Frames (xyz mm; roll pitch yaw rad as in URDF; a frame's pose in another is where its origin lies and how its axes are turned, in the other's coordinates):
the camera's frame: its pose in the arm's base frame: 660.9 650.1 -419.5 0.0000 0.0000 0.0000
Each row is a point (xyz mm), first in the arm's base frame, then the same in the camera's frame.
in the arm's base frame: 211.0 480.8 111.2
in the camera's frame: -449.9 -169.3 530.7
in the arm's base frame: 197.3 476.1 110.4
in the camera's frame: -463.6 -174.0 529.9
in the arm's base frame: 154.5 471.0 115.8
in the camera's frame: -506.4 -179.1 535.3
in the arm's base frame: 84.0 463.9 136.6
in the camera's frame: -576.9 -186.2 556.1
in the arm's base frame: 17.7 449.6 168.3
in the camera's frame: -643.2 -200.5 587.8
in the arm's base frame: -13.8 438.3 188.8
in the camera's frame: -674.7 -211.8 608.3
